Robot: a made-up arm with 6 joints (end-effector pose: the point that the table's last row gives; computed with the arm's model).
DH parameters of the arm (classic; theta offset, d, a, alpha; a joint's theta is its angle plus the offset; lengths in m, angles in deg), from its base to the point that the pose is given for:
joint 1: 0 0.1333 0 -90
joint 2: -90 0 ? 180
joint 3: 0 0 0 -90
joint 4: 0 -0.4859 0 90
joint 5: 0 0.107 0 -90
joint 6: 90 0 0 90
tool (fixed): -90 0 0 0
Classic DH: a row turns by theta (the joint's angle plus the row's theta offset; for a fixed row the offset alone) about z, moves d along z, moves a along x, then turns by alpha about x.
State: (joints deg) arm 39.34 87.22 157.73 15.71 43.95 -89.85
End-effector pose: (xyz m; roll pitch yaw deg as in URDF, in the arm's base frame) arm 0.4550 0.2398 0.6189 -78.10 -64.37 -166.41
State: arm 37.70 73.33 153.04 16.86 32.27 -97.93
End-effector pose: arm 0.3872 0.1698 0.7229 -74.32 -67.40 -166.06
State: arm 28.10 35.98 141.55 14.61 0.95 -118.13
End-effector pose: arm 0.1023 -0.0628 0.8931 -75.67 -73.51 -152.74
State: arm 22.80 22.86 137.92 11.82 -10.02 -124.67
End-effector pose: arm -0.0351 -0.1284 0.9047 -74.42 -74.62 -149.48
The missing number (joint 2, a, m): 0.3695
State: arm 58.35 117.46 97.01 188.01 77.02 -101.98
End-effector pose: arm 0.3180 0.7178 -0.2208 146.65 79.30 -74.66
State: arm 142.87 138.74 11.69 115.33 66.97 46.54
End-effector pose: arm -0.0500 -0.0195 -0.5905 -13.44 4.30 -93.66
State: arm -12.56 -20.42 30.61 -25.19 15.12 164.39
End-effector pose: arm 0.1859 -0.1406 0.8287 -126.71 -64.03 -27.25
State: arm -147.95 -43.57 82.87 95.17 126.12 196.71
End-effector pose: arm 0.5383 0.3256 0.7286 -57.67 25.53 -84.88
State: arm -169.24 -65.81 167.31 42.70 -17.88 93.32
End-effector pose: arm 0.5459 0.1838 -0.1475 55.23 38.74 26.24
